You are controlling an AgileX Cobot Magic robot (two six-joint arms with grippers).
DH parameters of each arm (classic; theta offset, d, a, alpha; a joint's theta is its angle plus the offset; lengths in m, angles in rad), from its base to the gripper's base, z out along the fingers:
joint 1: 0 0.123 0 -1.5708
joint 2: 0.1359 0 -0.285 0
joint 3: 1.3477 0 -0.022 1.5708
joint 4: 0 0.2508 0 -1.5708
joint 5: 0 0 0.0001 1.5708
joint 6: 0 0.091 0 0
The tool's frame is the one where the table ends.
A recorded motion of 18 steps. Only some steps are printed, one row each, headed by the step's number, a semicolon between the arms.
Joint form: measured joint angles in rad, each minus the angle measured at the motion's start. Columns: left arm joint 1, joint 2, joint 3, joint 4, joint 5, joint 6; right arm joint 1, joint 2, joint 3, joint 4, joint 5, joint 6.
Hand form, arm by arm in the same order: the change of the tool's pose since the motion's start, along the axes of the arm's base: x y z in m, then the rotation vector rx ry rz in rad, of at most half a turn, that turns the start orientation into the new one. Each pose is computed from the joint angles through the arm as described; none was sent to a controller.
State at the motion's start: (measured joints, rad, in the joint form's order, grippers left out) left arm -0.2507 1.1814 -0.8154 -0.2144 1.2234 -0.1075; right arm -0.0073 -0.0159 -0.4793 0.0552 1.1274 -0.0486
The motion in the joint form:
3: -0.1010 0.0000 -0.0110 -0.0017 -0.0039 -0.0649; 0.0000 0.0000 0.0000 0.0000 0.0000 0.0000
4: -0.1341 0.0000 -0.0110 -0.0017 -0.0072 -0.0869; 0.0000 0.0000 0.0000 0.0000 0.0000 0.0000
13: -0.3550 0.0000 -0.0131 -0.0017 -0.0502 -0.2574; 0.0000 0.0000 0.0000 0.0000 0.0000 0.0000
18: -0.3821 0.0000 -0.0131 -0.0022 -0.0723 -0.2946; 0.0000 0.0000 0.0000 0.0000 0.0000 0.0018
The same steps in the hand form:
3: -0.0055 -0.0178 0.0029 -0.0069 0.0003 -0.0364; 0.0000 0.0000 0.0000 0.0000 0.0000 0.0000
4: -0.0080 -0.0233 0.0029 -0.0082 0.0021 -0.0473; 0.0000 0.0000 0.0000 0.0000 0.0000 0.0000
13: -0.0273 -0.0593 0.0038 -0.0280 0.0012 -0.0934; 0.0000 0.0000 0.0000 0.0000 0.0000 0.0000
18: -0.0290 -0.0643 0.0041 -0.0397 -0.0084 -0.0799; 0.0000 0.0000 0.0000 0.0015 0.0001 -0.0009

